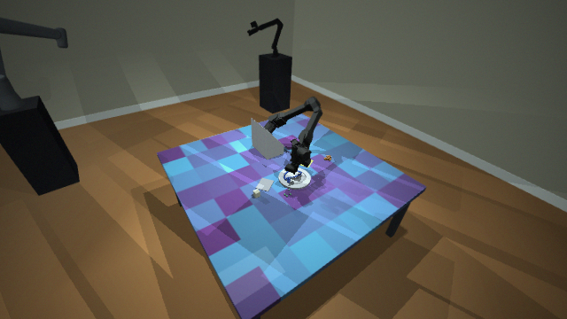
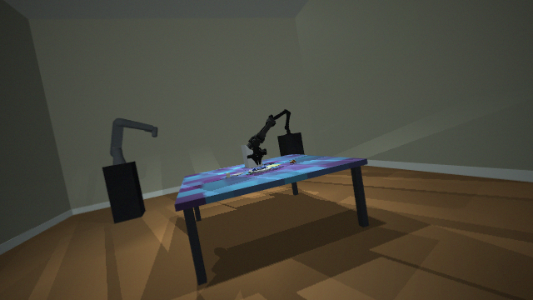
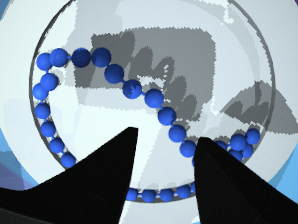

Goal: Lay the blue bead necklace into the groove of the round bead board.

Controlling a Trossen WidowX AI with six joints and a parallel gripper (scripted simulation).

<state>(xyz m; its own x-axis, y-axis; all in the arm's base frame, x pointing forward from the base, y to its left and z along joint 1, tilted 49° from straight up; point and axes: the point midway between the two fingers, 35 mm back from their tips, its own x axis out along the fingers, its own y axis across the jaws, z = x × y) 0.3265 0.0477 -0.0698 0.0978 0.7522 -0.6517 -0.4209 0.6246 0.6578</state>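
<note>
Right now the round white bead board is 4 cm below my gripper tip. From my gripper tip the other things lie so: cream cube 27 cm to the right, 3 cm below, 2 cm behind; then yellow patch 17 cm to the left, 10 cm behind, 5 cm below; then flat grey square 18 cm to the right, 7 cm behind, 5 cm below.
</note>
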